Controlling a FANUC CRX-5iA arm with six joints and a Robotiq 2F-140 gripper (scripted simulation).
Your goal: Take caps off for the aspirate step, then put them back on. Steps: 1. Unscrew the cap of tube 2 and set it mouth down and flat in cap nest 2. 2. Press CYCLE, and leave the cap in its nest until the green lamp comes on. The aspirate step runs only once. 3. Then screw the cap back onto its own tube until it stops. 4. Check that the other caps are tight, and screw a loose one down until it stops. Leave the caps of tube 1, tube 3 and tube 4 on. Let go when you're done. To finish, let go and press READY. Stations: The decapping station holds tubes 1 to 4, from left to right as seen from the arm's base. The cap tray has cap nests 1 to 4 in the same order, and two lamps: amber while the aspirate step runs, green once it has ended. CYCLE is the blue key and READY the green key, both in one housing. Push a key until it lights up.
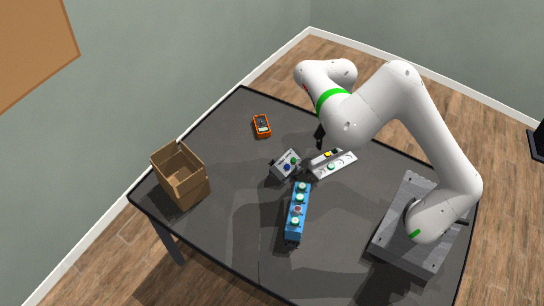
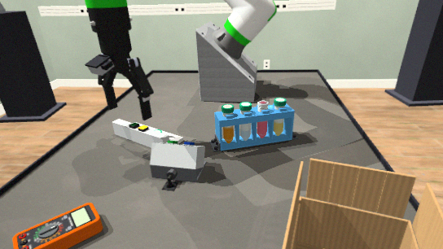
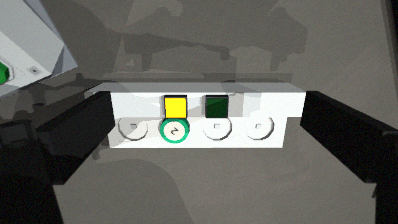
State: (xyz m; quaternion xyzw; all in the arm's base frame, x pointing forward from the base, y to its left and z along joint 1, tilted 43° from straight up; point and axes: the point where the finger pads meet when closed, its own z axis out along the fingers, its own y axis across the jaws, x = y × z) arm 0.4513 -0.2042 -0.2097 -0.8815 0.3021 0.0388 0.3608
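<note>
The cap 2 lies 90 mm below my hand, 60 mm to the left of it and 30 mm behind it. Also, from my hand: blue key 180 mm to the left, 130 mm ahead, 40 mm below; then green key 140 mm to the left, 120 mm ahead, 40 mm below; then key housing 160 mm to the left, 150 mm ahead, 50 mm below.
</note>
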